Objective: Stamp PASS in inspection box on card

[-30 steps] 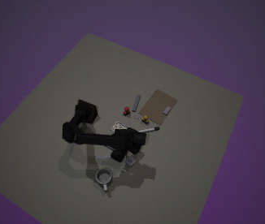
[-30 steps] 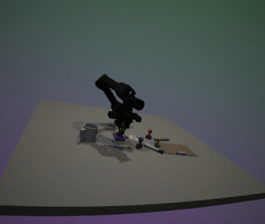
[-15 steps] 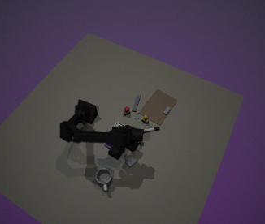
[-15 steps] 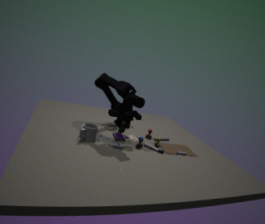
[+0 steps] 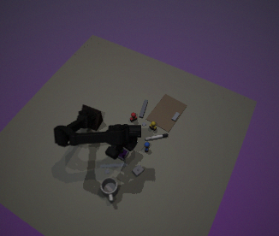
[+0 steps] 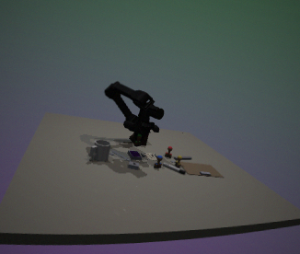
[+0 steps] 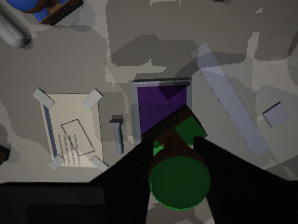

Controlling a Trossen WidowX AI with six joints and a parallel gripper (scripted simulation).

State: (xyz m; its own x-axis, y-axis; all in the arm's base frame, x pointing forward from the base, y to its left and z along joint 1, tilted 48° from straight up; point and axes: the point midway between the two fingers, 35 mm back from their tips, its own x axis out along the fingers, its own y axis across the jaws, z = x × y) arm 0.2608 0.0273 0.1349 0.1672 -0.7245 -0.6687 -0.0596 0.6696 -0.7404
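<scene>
Now: the purple ink pad 9 cm below my gripper tip and 2 cm behind it. Round my gripper tip: card: 11 cm to the left, 10 cm below, 4 cm behind; then grey block: 13 cm ahead, 8 cm below, 3 cm to the right; then blue-knobbed stamp: 11 cm to the left, 9 cm ahead, 8 cm below.
</scene>
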